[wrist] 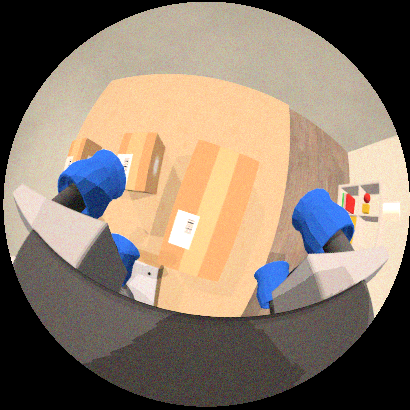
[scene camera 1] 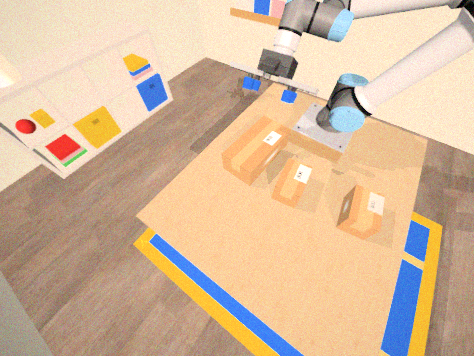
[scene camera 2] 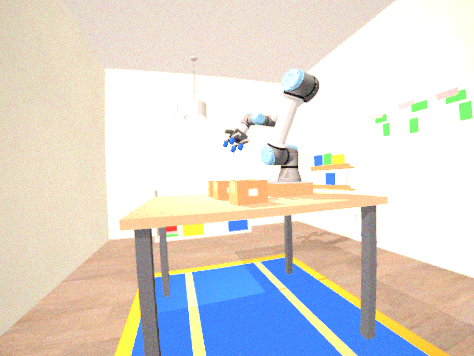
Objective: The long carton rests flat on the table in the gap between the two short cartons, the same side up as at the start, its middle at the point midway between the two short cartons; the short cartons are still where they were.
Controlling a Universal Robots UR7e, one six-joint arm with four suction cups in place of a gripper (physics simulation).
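Places are measured from the arm's base along level axes (x ahead, y left, z up), in metres.
Pixels of known places: hand at its tool point: (wrist: 203, 238) (scene camera 1: 268, 95) (scene camera 2: 231, 147); arm's base at its link origin: (scene camera 2: 289, 181).
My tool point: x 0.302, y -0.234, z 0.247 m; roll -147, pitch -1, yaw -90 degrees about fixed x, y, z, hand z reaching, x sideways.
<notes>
For each thing: its middle in the pictures, then the offset to it from my tool point. Level surfaces: height alone.
- long carton at the middle of its body: (wrist: 207, 211) (scene camera 1: 257, 148) dz -0.278, dx +0.009, dy -0.017 m
- nearer short carton at the middle of its body: (wrist: 139, 163) (scene camera 1: 291, 183) (scene camera 2: 227, 189) dz -0.278, dx +0.106, dy +0.191 m
- table at its surface level: dz -0.330 m
The long carton (scene camera 1: 252, 150) (wrist: 215, 210) lies flat on the table, beside the nearer short carton (scene camera 1: 292, 182) (wrist: 142, 162) and outside the gap between the short ones. Its white label faces up, near the robot-base end. The other short carton (scene camera 1: 362, 215) (scene camera 2: 241, 192) (wrist: 86, 148) stands across a gap of bare table, partly hidden by a blue cup in the wrist view. In scene camera 2 the cartons overlap. My gripper (scene camera 1: 270, 89) (scene camera 2: 233, 144) (wrist: 205, 235) is open, with nothing on its four blue cups. It hangs well above the table, apart from the long carton.
The robot's base plate (scene camera 1: 320, 125) (wrist: 145, 284) sits on a raised block at the table's rear, near the long carton's labelled end. A white shelf unit (scene camera 1: 107, 65) stands on the floor left of the table (scene camera 1: 240, 250) (scene camera 2: 170, 210). Wall shelves (scene camera 2: 332, 168) are behind the arm.
</notes>
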